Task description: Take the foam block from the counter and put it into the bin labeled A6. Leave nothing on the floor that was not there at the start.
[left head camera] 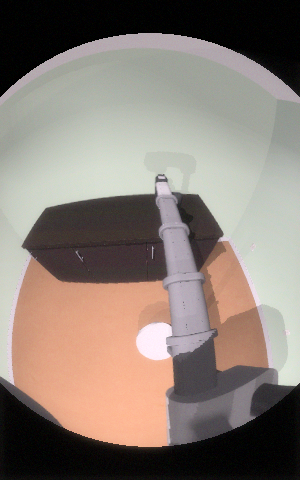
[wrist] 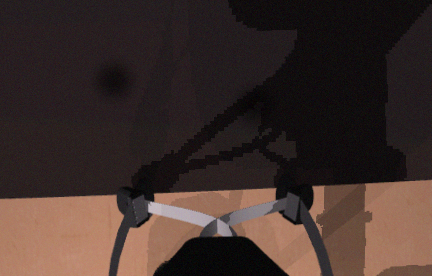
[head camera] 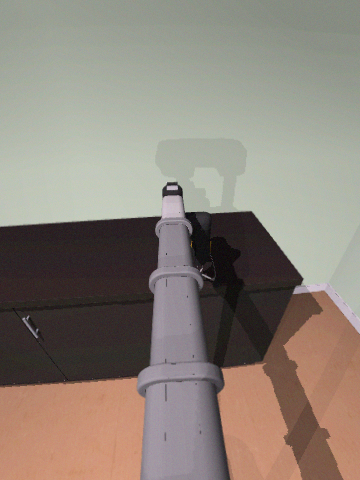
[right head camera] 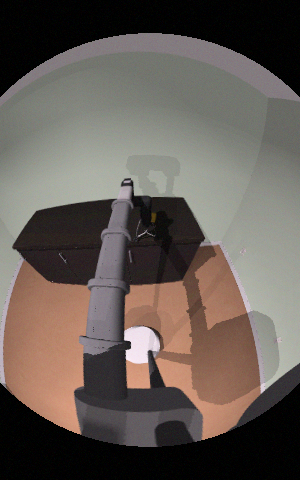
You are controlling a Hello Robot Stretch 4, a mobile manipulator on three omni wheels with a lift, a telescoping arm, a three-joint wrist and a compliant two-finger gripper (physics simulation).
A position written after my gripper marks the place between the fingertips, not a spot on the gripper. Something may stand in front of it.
Observation:
In view: my gripper (wrist: 216, 191) and a dark counter (head camera: 83, 309).
The dark counter shows as well in the left head camera view (left head camera: 109, 239) and in the wrist view (wrist: 195, 103).

